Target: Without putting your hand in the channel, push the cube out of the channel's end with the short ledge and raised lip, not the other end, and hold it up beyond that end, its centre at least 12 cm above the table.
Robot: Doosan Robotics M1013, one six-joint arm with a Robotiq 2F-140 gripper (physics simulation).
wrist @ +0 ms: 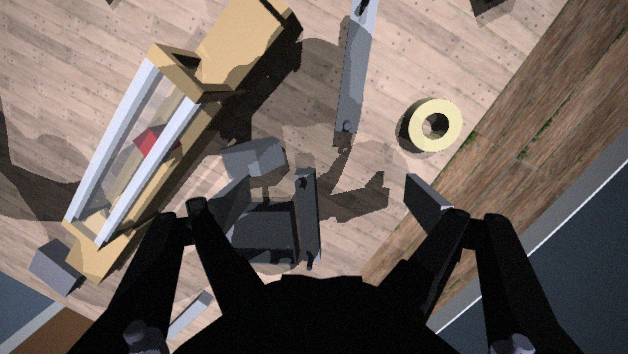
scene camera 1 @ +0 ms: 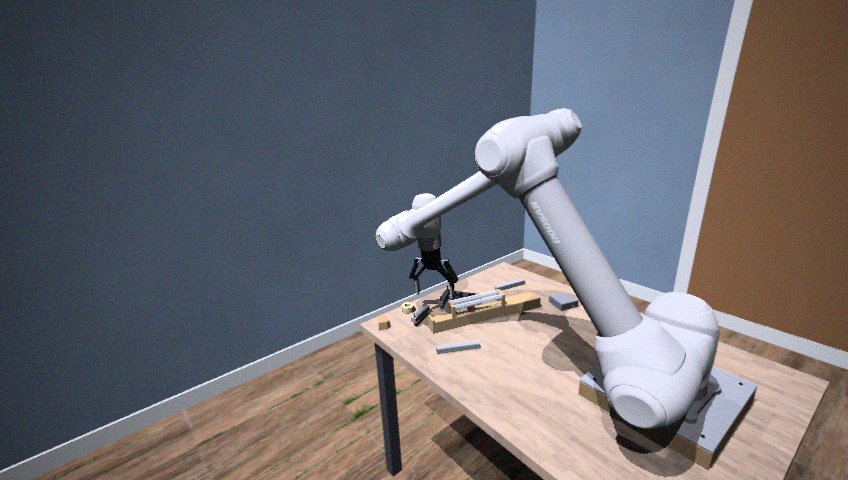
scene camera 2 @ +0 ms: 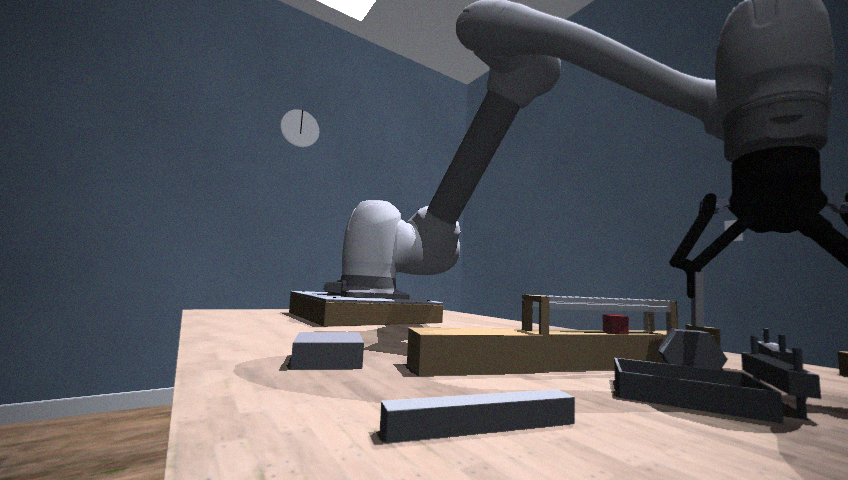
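Observation:
The red cube [scene camera 1: 470, 308] [scene camera 2: 615, 324] [wrist: 145, 142] sits inside the wooden channel [scene camera 1: 493, 316] [scene camera 2: 476, 355] [wrist: 240, 40], between its posts and under the clear cover with pale rails. The channel's end with the raised lip is at the upper middle in the wrist view and at the right in scene camera 2. The other end has a longer, lipless ledge. My gripper [scene camera 1: 435, 293] [wrist: 325, 187] is open and empty, pointing down beside the channel, on the tray's side. One finger is low near the hexagonal block [scene camera 2: 693, 347] [wrist: 255, 157]; the other is cut off in scene camera 2.
A dark tray [scene camera 2: 696, 389] and a pegged bar [scene camera 2: 779, 374] [wrist: 307, 215] stand below the gripper. Another pegged bar [scene camera 1: 420, 314] [wrist: 355, 80], a yellow ring [scene camera 1: 407, 307] [wrist: 452, 125] and a wooden block [scene camera 1: 382, 322] are near. A grey block [scene camera 1: 563, 300] [scene camera 2: 327, 350] lies by the long ledge.

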